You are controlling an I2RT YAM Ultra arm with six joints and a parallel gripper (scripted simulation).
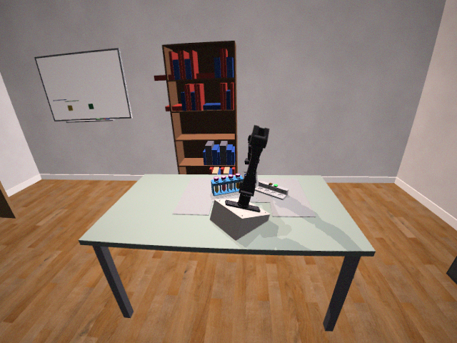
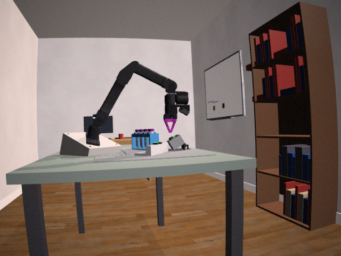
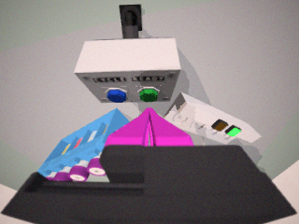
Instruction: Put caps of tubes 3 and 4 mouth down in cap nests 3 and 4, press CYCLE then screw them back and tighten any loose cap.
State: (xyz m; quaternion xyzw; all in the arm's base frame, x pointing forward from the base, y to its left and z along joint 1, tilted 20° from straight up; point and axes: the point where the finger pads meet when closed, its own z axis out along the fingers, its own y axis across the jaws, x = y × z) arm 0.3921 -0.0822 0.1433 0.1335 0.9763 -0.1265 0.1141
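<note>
Now: the green ready key 10 mm ahead of my hand and 40 mm below it. From my hand the other things lie so: purple cap 70 mm behind, 110 mm to the left, 10 mm above; grey key desk 30 mm ahead, 20 mm to the left, 50 mm below; blue cycle key 20 mm ahead, 40 mm to the left, 40 mm below.
</note>
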